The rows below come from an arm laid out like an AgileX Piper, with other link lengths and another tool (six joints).
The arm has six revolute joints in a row. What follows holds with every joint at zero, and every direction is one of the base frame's.
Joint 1 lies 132.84 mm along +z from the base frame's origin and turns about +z.
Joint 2 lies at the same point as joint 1 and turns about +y.
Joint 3 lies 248.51 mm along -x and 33.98 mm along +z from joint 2 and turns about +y.
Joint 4 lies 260.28 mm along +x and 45.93 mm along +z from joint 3 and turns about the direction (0.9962, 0, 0.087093).
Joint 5 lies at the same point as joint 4 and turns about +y.
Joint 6 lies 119.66 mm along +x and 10.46 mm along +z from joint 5 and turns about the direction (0.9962, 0, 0.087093).
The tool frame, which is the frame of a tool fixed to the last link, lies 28.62 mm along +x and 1 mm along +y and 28.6 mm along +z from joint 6; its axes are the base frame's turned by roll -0.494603, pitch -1.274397 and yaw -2.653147 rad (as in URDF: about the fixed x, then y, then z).
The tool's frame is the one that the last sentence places.
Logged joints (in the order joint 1, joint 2, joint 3, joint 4, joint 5, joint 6), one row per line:
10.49 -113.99 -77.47 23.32 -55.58 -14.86
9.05 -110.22 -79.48 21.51 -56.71 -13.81
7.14 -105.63 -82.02 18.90 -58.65 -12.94
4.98 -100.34 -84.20 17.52 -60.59 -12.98
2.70 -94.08 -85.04 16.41 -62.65 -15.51
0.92 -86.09 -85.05 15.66 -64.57 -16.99
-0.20 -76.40 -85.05 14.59 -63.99 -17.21
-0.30 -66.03 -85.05 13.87 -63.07 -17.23
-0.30 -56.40 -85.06 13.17 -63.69 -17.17
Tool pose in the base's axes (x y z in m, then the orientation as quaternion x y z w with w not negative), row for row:
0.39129 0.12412 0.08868 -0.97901 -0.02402 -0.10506 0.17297
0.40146 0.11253 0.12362 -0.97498 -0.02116 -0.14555 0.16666
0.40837 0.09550 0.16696 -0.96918 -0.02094 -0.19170 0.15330
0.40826 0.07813 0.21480 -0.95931 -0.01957 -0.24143 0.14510
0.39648 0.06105 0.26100 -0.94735 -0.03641 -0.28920 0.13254
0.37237 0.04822 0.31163 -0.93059 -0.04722 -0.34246 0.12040
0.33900 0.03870 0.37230 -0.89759 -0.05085 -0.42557 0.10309
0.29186 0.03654 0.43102 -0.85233 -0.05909 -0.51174 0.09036
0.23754 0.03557 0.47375 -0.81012 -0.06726 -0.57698 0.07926
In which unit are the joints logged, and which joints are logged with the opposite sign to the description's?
The joints are logged in degrees. Opposite sign: joint 2, joint 5.
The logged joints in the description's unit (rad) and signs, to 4 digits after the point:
0.1831 1.9895 -1.3521 0.4070 0.9701 -0.2594
0.1580 1.9237 -1.3872 0.3754 0.9898 -0.2410
0.1246 1.8436 -1.4315 0.3299 1.0236 -0.2258
0.0869 1.7513 -1.4696 0.3058 1.0575 -0.2265
0.0471 1.6420 -1.4842 0.2864 1.0934 -0.2707
0.0161 1.5026 -1.4844 0.2733 1.1270 -0.2965
-0.0035 1.3334 -1.4844 0.2546 1.1168 -0.3004
-0.0052 1.1524 -1.4844 0.2421 1.1008 -0.3007
-0.0052 0.9844 -1.4846 0.2299 1.1116 -0.2997

